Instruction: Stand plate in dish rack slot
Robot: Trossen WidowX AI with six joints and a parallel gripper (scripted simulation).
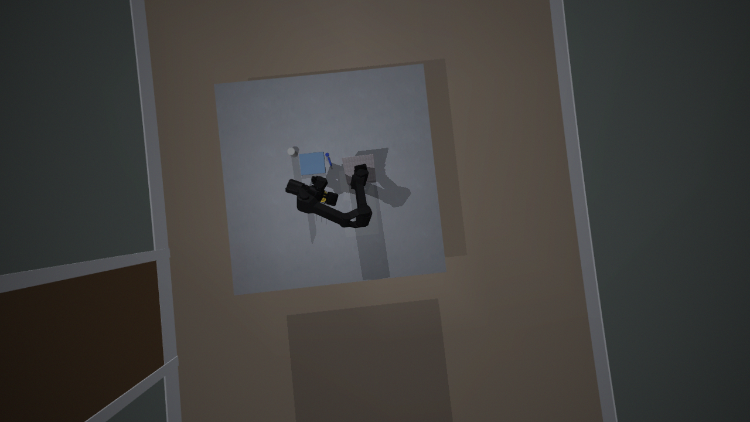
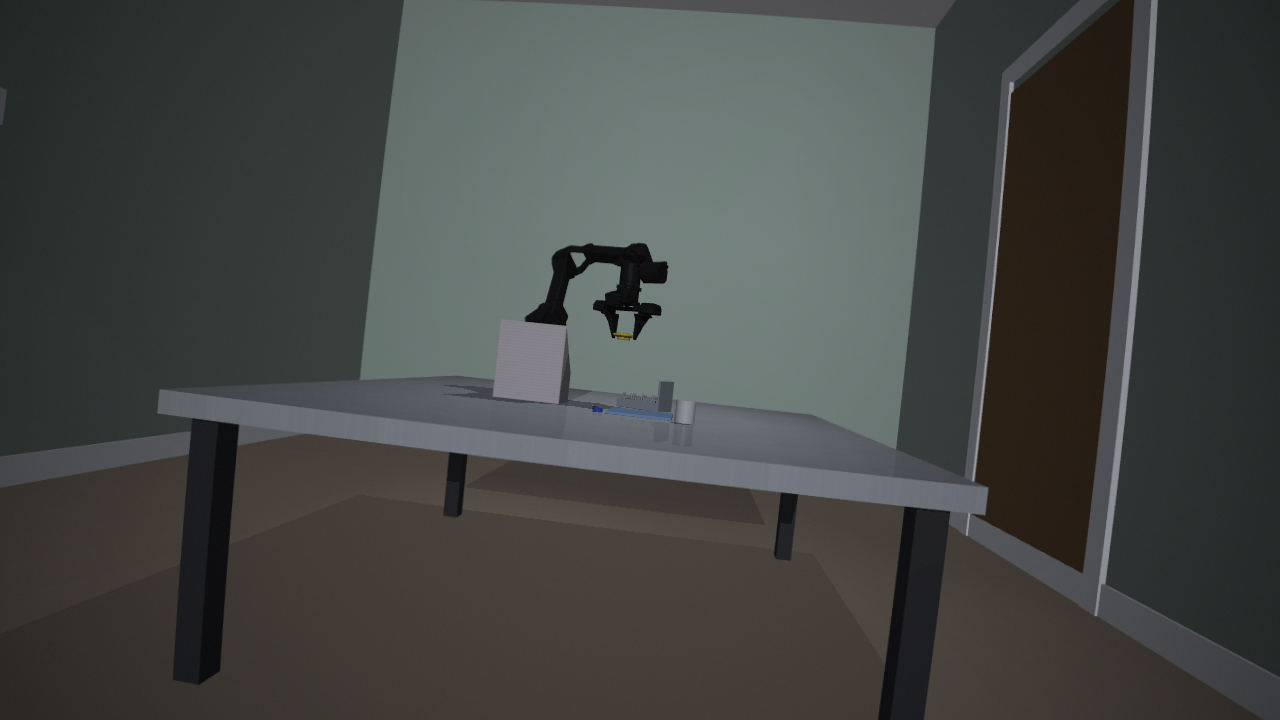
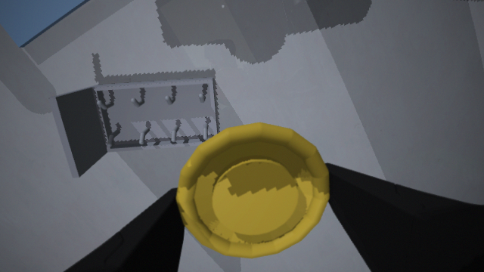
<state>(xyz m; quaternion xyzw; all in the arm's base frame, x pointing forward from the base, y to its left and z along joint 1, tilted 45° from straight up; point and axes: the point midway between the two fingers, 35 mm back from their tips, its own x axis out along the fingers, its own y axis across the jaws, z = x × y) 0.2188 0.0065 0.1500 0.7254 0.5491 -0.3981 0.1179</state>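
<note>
Right now the grey dish rack is 70 mm ahead of my gripper tip, 40 mm to the right of it and 160 mm below it. Round my gripper tip: yellow plate 10 mm above; blue spoon 40 mm behind, 250 mm to the right, 180 mm below; blue mat 60 mm ahead, 240 mm to the right, 180 mm below.
</note>
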